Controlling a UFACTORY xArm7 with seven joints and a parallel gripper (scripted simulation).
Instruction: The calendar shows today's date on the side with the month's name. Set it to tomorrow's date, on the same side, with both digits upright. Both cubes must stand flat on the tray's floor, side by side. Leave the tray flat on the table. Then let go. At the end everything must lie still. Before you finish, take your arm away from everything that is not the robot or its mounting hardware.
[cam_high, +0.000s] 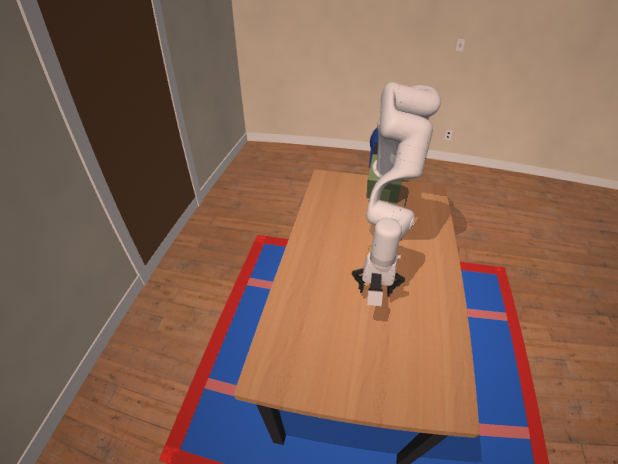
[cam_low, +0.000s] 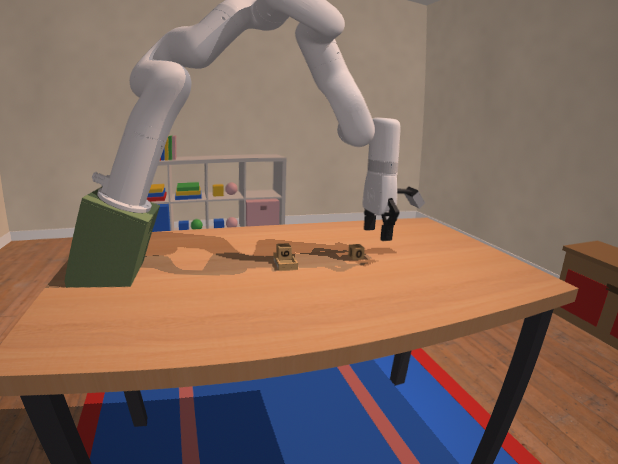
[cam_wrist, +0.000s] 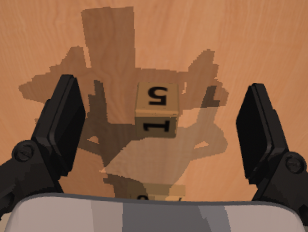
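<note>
The wooden digit cube lies 6 cm behind my hand, 5 cm below it and 1 cm to the right of it. From my hand the other things lie so: low tray 24 cm behind, 6 cm below, 4 cm to the right; then wooden cube 24 cm behind, 4 cm below, 2 cm to the right.
</note>
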